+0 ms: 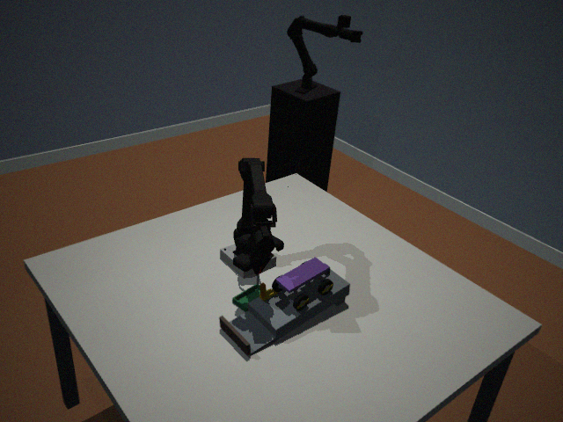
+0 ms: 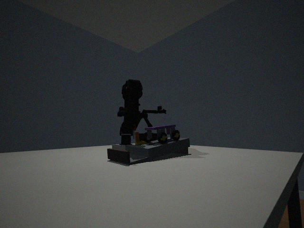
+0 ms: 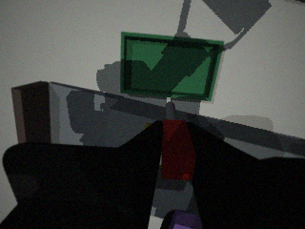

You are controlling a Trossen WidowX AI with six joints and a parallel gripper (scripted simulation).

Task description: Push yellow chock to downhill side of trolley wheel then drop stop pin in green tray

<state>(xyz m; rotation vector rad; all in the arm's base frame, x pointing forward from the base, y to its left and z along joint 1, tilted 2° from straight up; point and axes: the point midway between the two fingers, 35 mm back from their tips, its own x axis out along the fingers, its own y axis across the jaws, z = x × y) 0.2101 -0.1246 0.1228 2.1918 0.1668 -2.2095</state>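
Right now the green tray is 2 cm behind my gripper tip and 14 cm below it. Also, from my gripper tip: trolley 11 cm ahead, 10 cm to the left, 2 cm below; yellow chock 5 cm ahead, 1 cm to the left, 5 cm below; red-headed stop pin right at my gripper tip.
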